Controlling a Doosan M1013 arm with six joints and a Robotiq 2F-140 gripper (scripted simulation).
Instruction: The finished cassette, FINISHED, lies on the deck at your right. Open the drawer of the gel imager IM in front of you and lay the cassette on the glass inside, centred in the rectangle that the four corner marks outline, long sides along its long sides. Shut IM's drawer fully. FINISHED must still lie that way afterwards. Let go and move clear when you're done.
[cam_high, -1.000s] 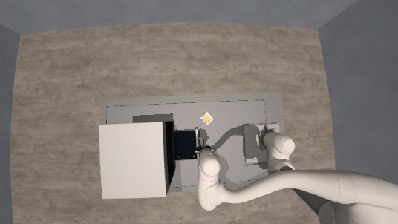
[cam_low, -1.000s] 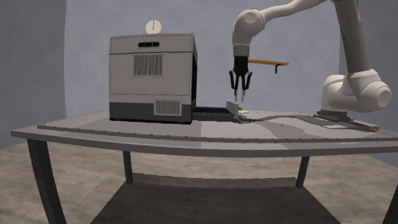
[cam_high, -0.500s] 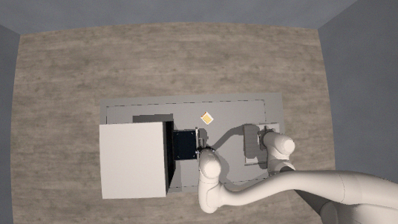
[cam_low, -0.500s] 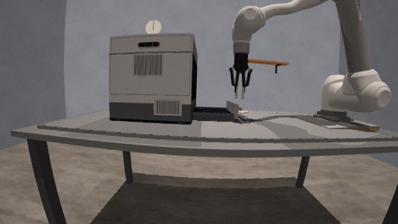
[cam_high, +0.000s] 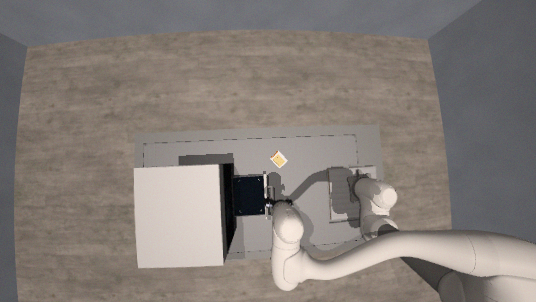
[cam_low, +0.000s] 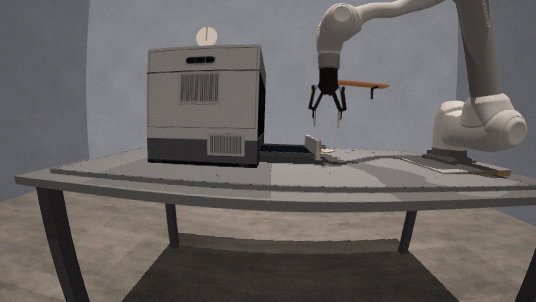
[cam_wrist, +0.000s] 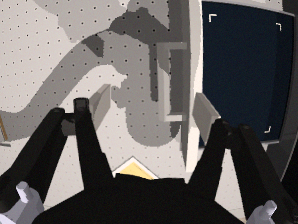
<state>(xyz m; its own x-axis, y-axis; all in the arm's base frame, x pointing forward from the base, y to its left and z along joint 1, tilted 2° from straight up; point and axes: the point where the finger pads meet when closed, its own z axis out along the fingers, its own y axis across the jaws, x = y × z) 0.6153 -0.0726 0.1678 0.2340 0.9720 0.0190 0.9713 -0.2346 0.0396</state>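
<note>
Now: hand 60 mm past the finished cassette, 230 mm to the left of it and 150 mm above it.
</note>
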